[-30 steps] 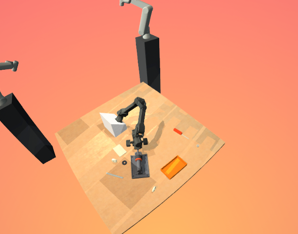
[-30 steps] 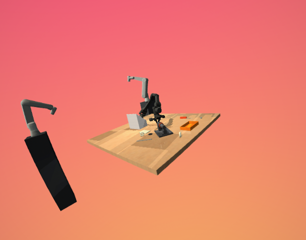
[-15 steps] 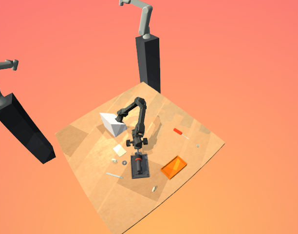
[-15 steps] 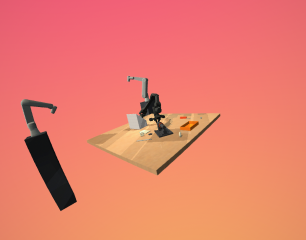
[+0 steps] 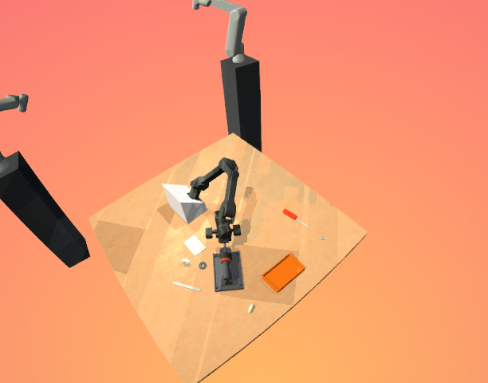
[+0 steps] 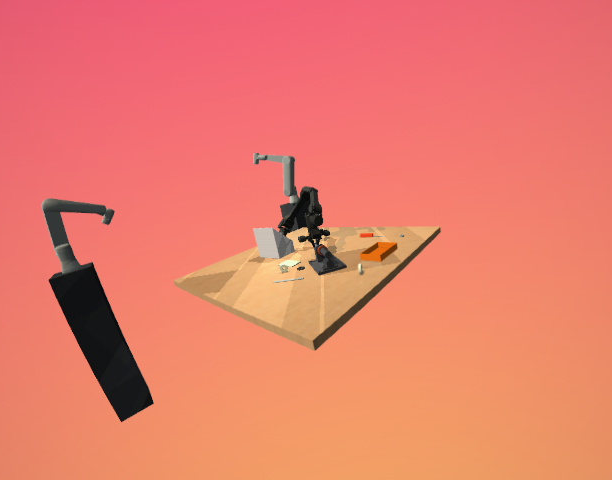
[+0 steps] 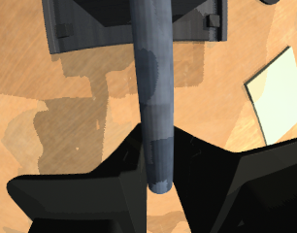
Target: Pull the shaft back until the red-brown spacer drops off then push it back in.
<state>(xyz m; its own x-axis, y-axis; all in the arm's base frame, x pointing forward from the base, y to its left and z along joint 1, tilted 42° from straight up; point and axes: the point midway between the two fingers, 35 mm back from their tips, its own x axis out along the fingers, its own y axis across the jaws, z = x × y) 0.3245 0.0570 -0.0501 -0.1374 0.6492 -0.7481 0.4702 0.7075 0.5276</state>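
Right now my gripper tip is 6 cm short of the blue-grey shaft, 3 cm to the left of it and 3 cm below it. The rest, counted from my gripper tip: red-brown spacer 13 cm ahead, 7 cm to the right, 3 cm above; then grey support 16 cm ahead, 9 cm to the right; then pale card 15 cm to the right, 9 cm behind, 4 cm below.
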